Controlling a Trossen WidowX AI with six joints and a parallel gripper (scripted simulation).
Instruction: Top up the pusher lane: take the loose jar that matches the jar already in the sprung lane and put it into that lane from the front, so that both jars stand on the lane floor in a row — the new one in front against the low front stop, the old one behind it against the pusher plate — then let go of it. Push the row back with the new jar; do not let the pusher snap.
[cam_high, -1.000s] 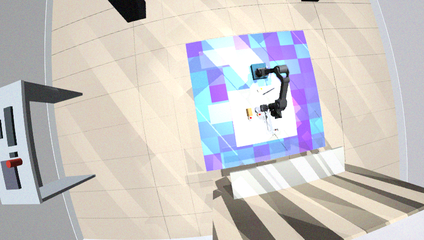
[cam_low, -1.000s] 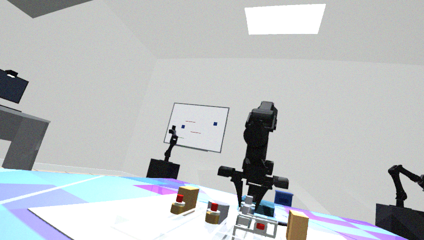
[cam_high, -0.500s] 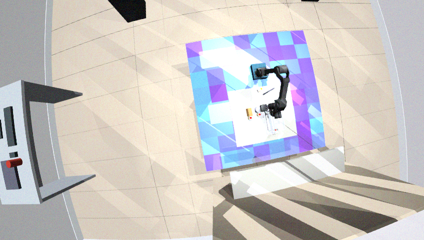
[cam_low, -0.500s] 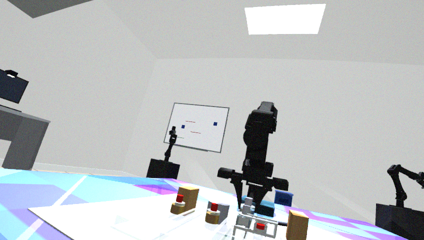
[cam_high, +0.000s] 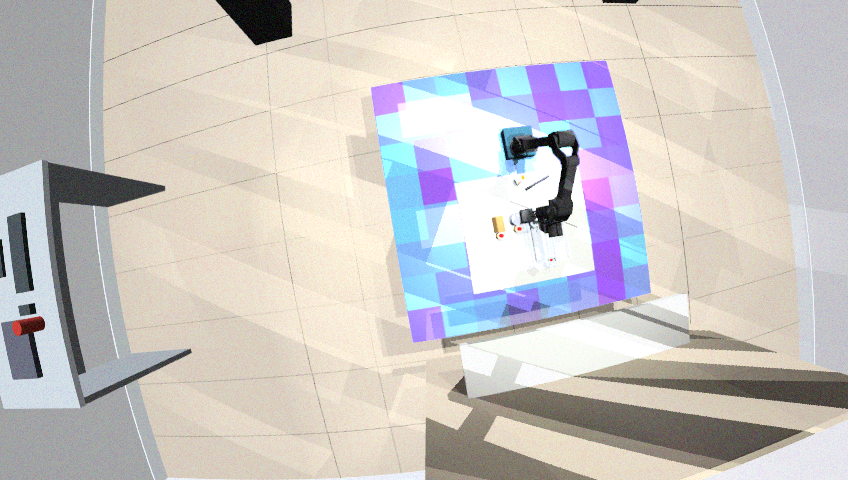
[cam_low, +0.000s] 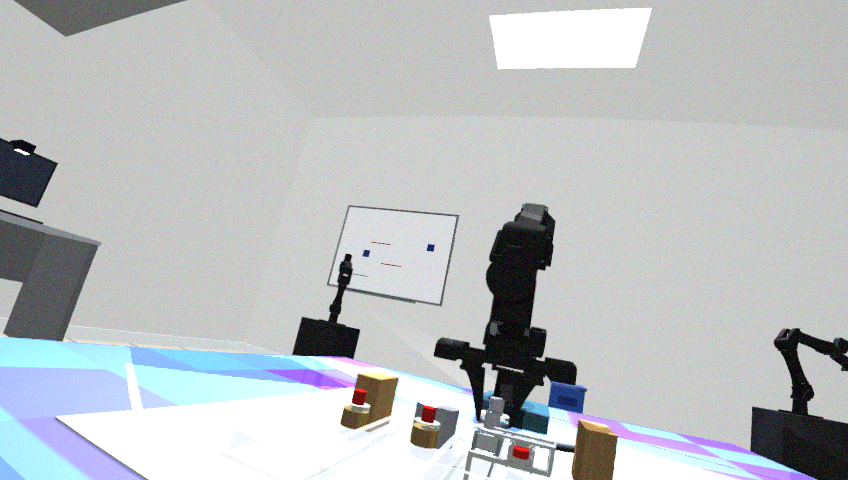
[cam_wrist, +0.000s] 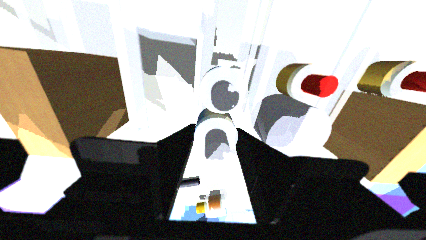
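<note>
Now: the grey block 8 cm to the right of my gripper tip, 2 cm below it and 1 cm ahead of it. Also, from my gripper tip: pusher lane: 14 cm ahead, 3 cm to the left, 3 cm below; small red part: 22 cm ahead, 5 cm to the left, 2 cm above.
</note>
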